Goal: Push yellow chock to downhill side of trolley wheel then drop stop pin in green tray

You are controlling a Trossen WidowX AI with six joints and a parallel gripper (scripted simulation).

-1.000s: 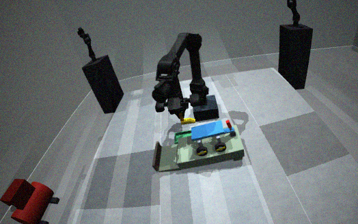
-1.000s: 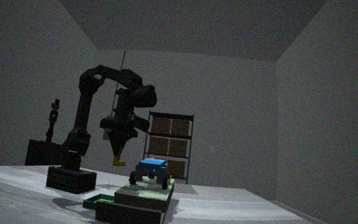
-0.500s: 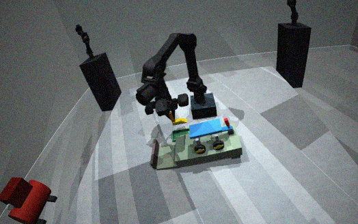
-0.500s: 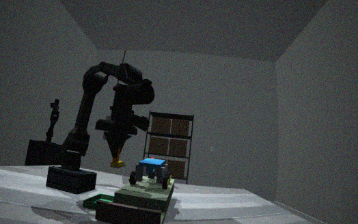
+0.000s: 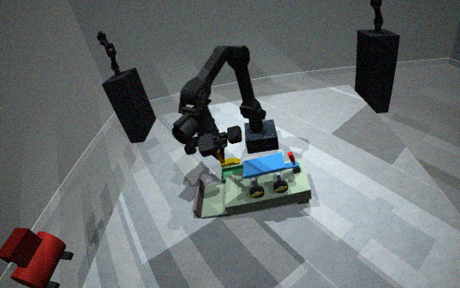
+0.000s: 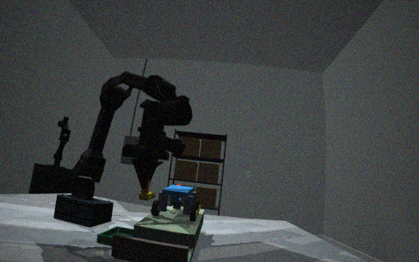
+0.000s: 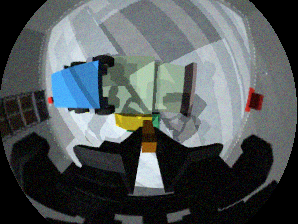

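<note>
Right now the stop pin is 20 mm ahead of my gripper tip, 240 mm to the left of it and 20 mm below it. Round my gripper tip: chock (20 mm to the left, 10 mm below); then green tray (60 mm behind, 20 mm to the left, 160 mm below); then trolley (50 mm ahead, 150 mm to the left, 40 mm below).
</note>
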